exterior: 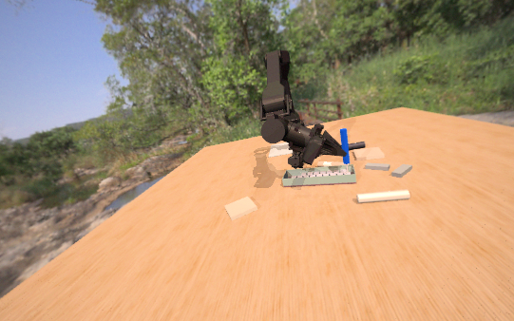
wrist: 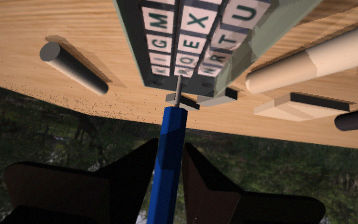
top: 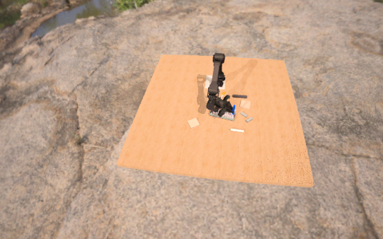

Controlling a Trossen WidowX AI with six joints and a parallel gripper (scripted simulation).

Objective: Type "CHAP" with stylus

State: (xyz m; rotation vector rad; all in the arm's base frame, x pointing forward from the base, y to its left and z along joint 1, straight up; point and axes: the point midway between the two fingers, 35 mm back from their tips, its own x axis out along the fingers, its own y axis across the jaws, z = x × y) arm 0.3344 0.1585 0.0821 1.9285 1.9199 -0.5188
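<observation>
My gripper tip is 10 mm above the blue stylus. Also, from my gripper tip: grey stylus tip (50 mm below); then yellow-tipped marker (200 mm behind, 130 mm to the right, 70 mm below); then black cylinder (230 mm behind, 10 mm to the left, 60 mm below).
</observation>
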